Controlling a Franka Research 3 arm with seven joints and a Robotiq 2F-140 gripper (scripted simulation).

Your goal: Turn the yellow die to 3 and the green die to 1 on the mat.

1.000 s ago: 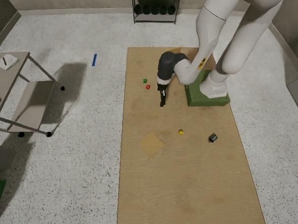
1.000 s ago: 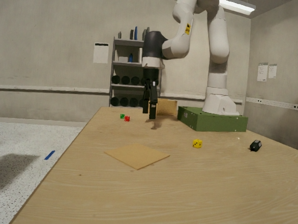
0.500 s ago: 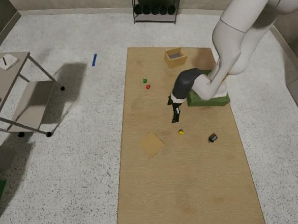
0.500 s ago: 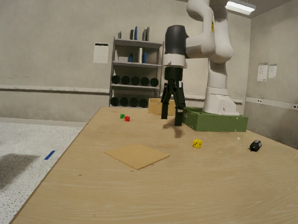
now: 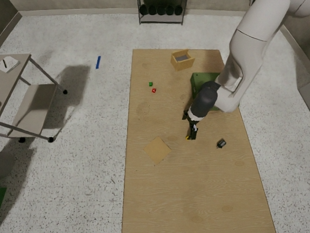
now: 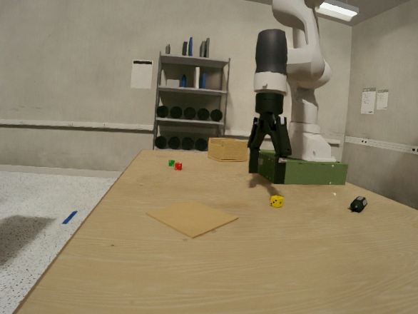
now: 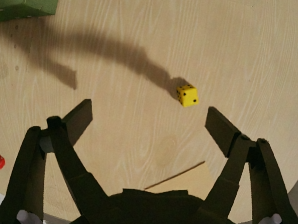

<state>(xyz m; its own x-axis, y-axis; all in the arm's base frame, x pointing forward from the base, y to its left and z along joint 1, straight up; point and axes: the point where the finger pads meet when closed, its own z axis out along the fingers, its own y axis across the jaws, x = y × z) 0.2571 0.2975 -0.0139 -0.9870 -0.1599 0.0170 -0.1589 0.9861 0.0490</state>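
Now: the yellow die 6 cm to the left of my hand, 6 cm below it and 2 cm behind it. Round my hand: black object (25 cm behind, 10 cm to the left, 5 cm below); then tan mat (20 cm ahead, 14 cm to the left, 7 cm below); then red die (35 cm to the right, 23 cm ahead, 6 cm below).
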